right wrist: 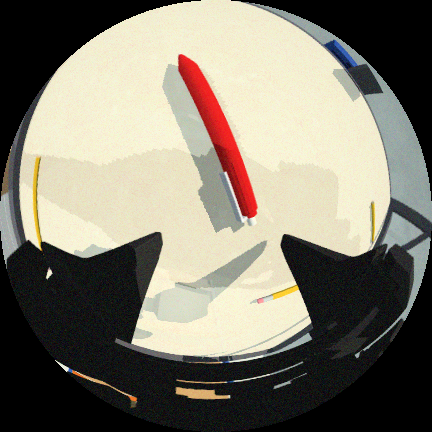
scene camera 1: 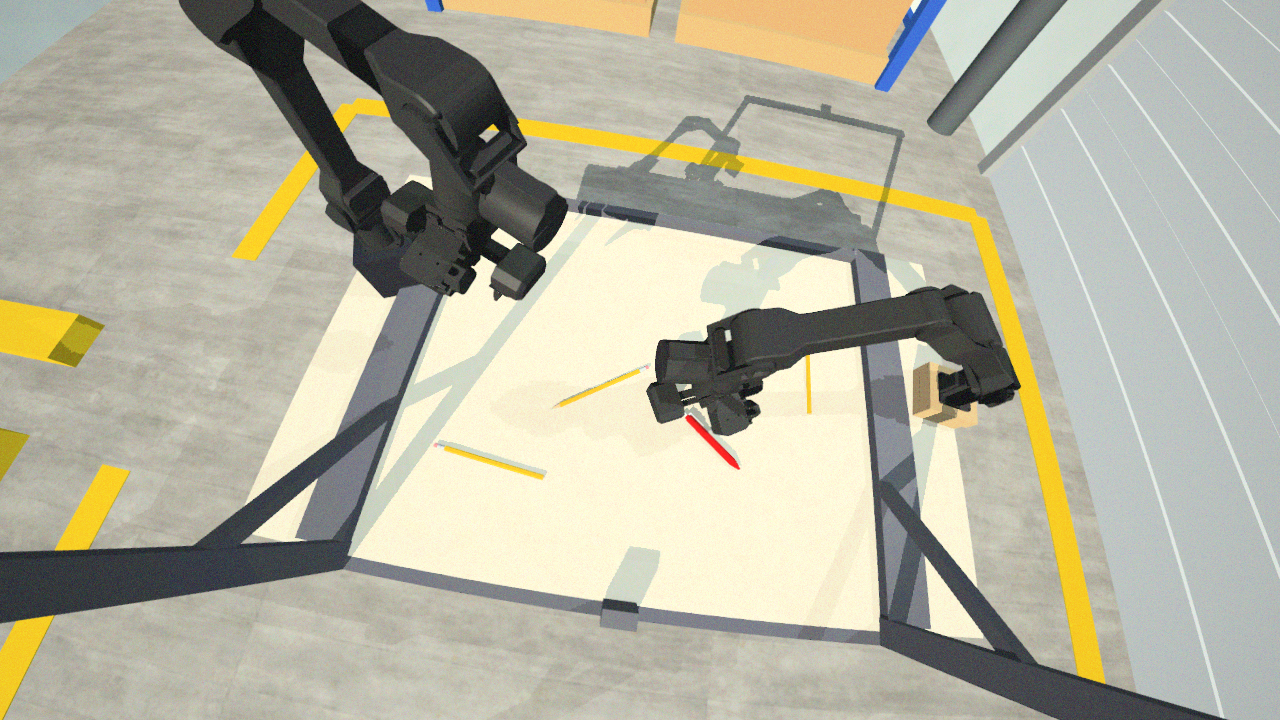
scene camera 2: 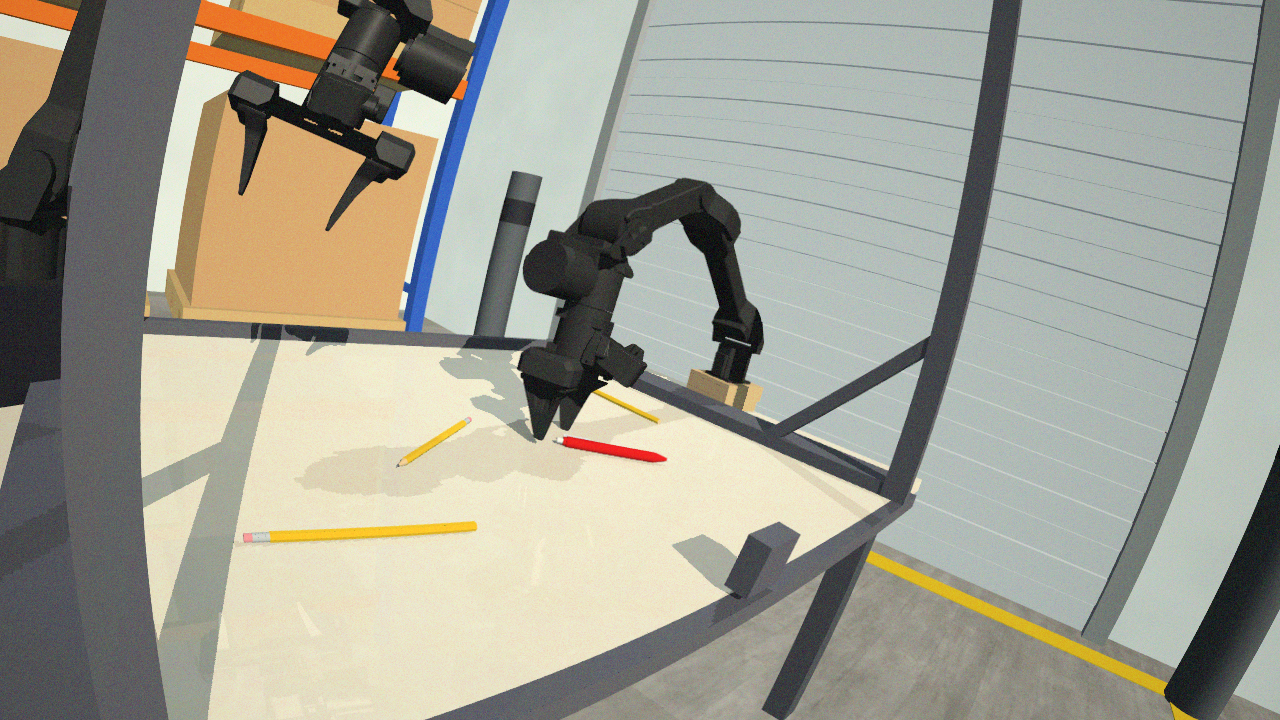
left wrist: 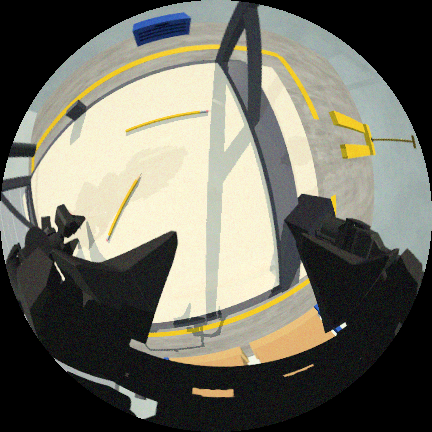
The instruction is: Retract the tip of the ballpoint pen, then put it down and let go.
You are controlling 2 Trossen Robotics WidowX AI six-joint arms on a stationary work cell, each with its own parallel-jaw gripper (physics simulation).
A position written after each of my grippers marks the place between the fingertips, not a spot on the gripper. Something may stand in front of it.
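My left gripper (scene camera 2: 283, 212), (scene camera 1: 467, 281), (left wrist: 240, 238): open, holding nothing. My right gripper (scene camera 2: 551, 434), (right wrist: 224, 240), (scene camera 1: 690, 403), (left wrist: 80, 228). Red ballpoint pen (scene camera 2: 570, 441), (right wrist: 234, 177). Tan block (scene camera 1: 926, 405). Grey block (scene camera 2: 765, 552).
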